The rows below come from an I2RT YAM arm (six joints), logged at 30 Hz.
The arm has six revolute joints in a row. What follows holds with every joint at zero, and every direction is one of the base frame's. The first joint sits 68 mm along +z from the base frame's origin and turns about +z. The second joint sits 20 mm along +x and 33.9 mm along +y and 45.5 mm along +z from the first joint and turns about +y. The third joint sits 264 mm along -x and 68.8 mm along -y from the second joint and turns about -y. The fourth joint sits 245 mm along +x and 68.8 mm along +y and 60 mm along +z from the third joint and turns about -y. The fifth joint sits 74 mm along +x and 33.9 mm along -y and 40.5 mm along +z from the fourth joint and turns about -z. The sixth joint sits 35.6 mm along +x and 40.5 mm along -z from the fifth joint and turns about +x. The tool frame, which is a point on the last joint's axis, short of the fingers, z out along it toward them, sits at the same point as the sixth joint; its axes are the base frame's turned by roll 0, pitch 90 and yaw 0 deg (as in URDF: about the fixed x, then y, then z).
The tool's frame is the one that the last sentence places.
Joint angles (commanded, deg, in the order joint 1, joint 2, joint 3, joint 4, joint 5, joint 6), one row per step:
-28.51, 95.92, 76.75, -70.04, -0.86, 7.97
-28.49, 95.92, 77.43, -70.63, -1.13, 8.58
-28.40, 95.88, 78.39, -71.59, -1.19, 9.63
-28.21, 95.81, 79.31, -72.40, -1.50, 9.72
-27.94, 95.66, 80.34, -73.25, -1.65, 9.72
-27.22, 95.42, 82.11, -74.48, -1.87, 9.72
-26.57, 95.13, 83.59, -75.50, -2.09, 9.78
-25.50, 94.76, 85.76, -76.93, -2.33, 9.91
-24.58, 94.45, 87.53, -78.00, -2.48, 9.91
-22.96, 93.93, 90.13, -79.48, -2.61, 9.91
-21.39, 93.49, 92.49, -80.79, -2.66, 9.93
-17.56, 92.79, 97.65, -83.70, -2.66, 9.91
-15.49, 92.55, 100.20, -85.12, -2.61, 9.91
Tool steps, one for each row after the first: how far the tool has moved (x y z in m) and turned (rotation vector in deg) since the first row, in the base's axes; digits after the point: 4 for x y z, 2 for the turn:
0.0005, 0.0000, 0.0030, 0.21, -0.20, -0.59
0.0009, 0.0004, 0.0074, 0.26, -0.26, -1.54
0.0017, 0.0013, 0.0118, 0.46, -0.56, -1.44
0.0026, 0.0026, 0.0171, 0.44, -0.92, -1.16
0.0048, 0.0058, 0.0261, 0.29, -1.71, -0.43
0.0063, 0.0090, 0.0341, 0.16, -2.48, 0.17
0.0086, 0.0144, 0.0455, -0.08, -3.58, 1.13
0.0103, 0.0190, 0.0549, -0.36, -4.55, 2.07
0.0125, 0.0274, 0.0690, -0.86, -6.10, 3.72
0.0141, 0.0356, 0.0816, -1.34, -7.50, 5.30
0.0162, 0.0558, 0.1075, -2.20, -10.28, 9.18
0.0165, 0.0667, 0.1196, -2.56, -11.58, 11.25

